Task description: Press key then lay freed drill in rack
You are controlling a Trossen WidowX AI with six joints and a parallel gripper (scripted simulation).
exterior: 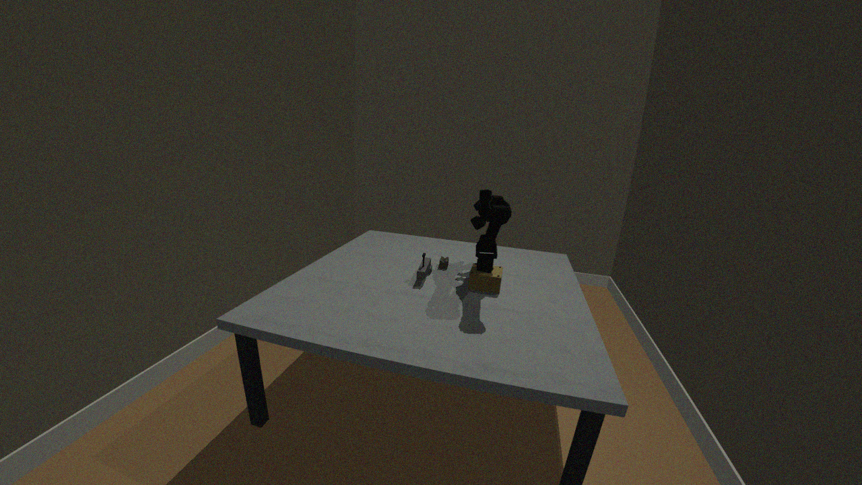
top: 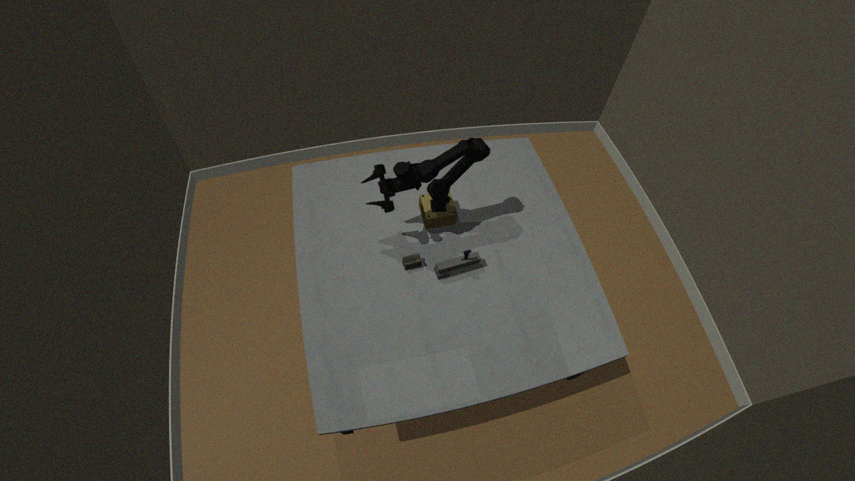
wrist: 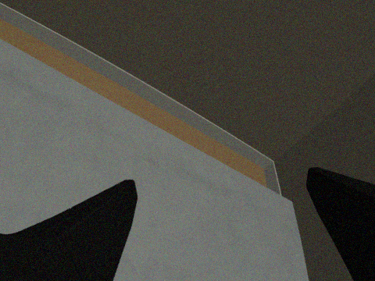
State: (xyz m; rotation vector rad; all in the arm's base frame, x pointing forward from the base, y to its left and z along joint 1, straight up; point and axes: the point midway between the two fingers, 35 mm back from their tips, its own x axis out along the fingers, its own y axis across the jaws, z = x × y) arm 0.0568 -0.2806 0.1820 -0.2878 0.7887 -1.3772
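The small dark key is 400 mm to the left of my gripper tip, 210 mm ahead of it and 150 mm below it. Round my gripper tip: rack 230 mm below, 180 mm to the left, 180 mm ahead; drill 340 mm to the left, 220 mm ahead, 200 mm below; grey housing block 360 mm to the left, 220 mm ahead, 210 mm below.
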